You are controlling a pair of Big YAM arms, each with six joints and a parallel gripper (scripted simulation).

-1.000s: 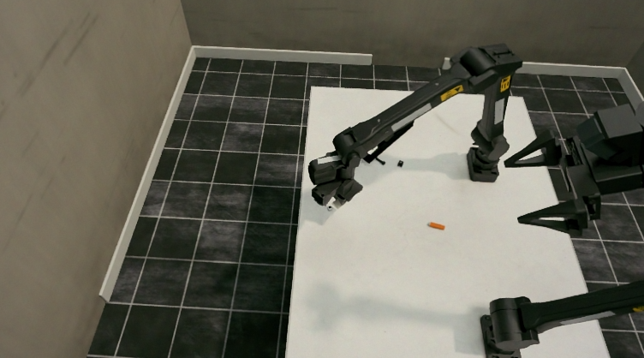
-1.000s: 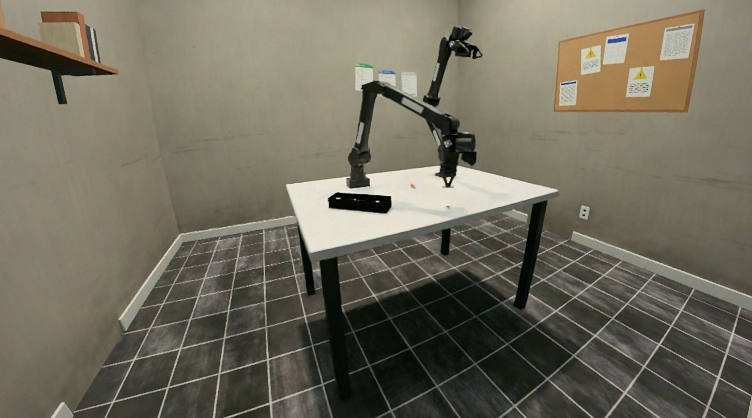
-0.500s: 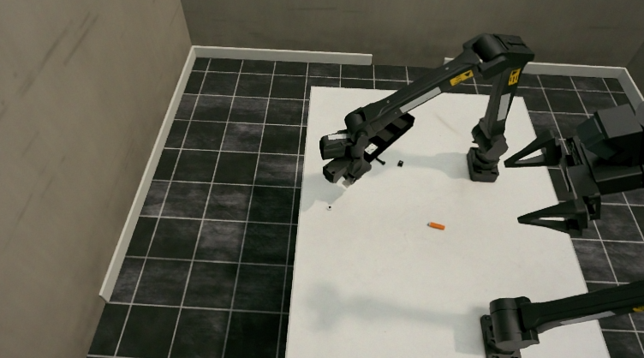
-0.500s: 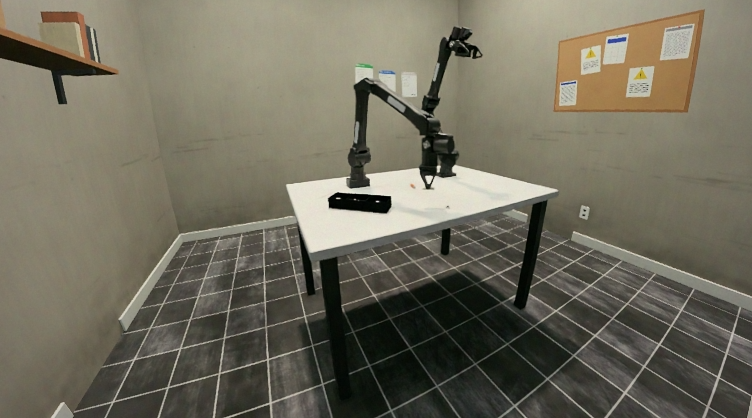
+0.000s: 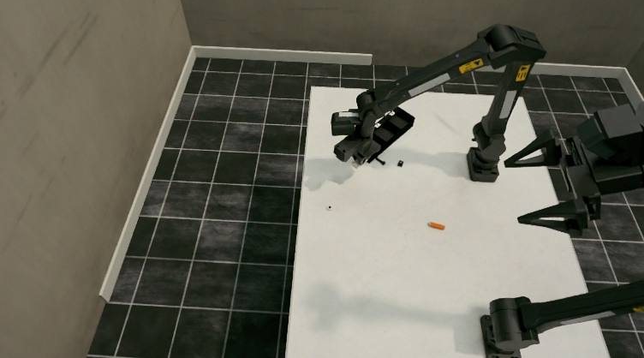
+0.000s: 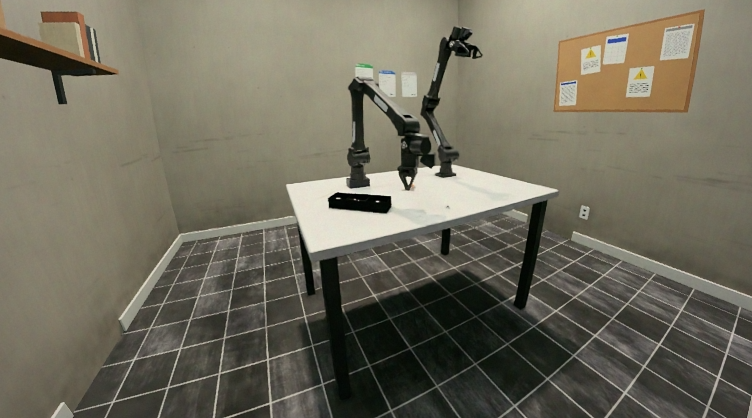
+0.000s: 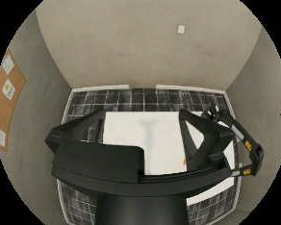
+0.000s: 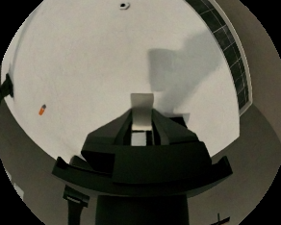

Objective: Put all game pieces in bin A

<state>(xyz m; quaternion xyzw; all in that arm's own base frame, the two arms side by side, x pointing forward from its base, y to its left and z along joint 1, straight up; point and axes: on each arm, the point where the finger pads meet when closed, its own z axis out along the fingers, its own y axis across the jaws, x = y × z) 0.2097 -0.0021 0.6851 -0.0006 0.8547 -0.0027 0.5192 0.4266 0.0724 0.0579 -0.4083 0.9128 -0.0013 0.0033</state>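
The black die lies 14 cm behind my right hand, 8 cm below it and 7 cm to the right of it. From my right hand the other things lie so: orange cylinder 26 cm behind, 16 cm to the left, 8 cm below; then dark screw 8 cm below, 8 cm behind, 7 cm to the right; then black bin 18 cm to the right, 8 cm behind, 6 cm below.
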